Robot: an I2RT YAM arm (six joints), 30 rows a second.
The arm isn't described. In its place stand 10 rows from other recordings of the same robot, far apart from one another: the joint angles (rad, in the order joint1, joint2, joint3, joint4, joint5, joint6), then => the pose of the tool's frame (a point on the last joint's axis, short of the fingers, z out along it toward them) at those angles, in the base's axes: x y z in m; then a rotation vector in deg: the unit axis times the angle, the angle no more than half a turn.
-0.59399 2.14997 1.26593 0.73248 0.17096 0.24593 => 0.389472, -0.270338, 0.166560, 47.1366, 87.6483, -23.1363
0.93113 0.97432 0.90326 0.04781 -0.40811 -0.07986 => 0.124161, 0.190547, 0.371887, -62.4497, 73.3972, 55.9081
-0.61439 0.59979 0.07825 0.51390 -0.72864 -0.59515 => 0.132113, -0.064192, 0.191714, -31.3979, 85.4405, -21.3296
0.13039 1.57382 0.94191 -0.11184 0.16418 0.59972 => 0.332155, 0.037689, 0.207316, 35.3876, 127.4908, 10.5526
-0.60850 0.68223 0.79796 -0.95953 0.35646 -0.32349 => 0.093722, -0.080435, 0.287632, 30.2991, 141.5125, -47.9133
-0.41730 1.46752 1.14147 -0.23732 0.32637 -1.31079 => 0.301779, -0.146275, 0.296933, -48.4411, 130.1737, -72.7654
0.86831 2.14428 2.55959 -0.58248 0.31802 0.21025 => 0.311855, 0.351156, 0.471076, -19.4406, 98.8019, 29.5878
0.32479 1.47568 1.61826 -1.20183 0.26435 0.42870 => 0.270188, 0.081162, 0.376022, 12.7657, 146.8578, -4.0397
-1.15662 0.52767 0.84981 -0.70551 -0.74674 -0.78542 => 0.061643, -0.080136, 0.343459, -7.9060, 108.2704, -35.2659
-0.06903 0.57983 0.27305 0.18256 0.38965 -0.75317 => 0.155629, -0.024315, 0.228105, -17.1798, 100.3351, -53.5230
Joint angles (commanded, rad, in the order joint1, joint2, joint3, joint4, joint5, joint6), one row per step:
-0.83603, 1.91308, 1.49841, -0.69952, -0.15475, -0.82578
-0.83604, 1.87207, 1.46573, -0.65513, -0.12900, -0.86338
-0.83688, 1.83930, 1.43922, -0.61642, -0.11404, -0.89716
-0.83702, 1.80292, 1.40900, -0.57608, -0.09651, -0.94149
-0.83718, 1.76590, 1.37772, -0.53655, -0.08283, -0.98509
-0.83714, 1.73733, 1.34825, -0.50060, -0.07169, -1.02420
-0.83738, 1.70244, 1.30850, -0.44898, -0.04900, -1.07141
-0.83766, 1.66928, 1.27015, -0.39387, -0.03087, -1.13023
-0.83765, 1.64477, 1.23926, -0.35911, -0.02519, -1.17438
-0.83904, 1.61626, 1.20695, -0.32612, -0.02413, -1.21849
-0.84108, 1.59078, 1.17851, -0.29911, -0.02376, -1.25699
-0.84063, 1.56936, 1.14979, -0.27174, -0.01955, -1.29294
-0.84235, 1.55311, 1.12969, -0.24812, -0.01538, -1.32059
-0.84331, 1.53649, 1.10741, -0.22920, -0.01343, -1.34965
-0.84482, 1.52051, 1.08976, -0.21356, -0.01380, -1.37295
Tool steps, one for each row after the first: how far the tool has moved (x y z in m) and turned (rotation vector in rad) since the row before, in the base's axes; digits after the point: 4 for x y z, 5 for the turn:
-0.0039, 0.0029, 0.0081, -0.06994, -0.00915, 0.02100
-0.0032, 0.0022, 0.0064, -0.05645, -0.01068, 0.02048
-0.0037, 0.0031, 0.0066, -0.06394, -0.00547, 0.02723
-0.0039, 0.0036, 0.0064, -0.06093, -0.00584, 0.02711
-0.0032, 0.0030, 0.0035, -0.05023, -0.00113, 0.02390
-0.0043, 0.0034, 0.0034, -0.06885, 0.00231, 0.02098
-0.0038, 0.0031, 0.0034, -0.07458, 0.00472, 0.03022
-0.0032, 0.0032, 0.0012, -0.04570, 0.00649, 0.02697
-0.0041, 0.0037, 0.0018, -0.04457, 0.00428, 0.02789
-0.0040, 0.0033, 0.0015, -0.03801, 0.00500, 0.02316
-0.0030, 0.0034, -0.0001, -0.03566, 0.00859, 0.02043
-0.0026, 0.0018, 0.0007, -0.03116, 0.00447, 0.01246
-0.0028, 0.0025, -0.0004, -0.02623, 0.00887, 0.01543
-0.0026, 0.0022, 0.0006, -0.02284, 0.00419, 0.01291

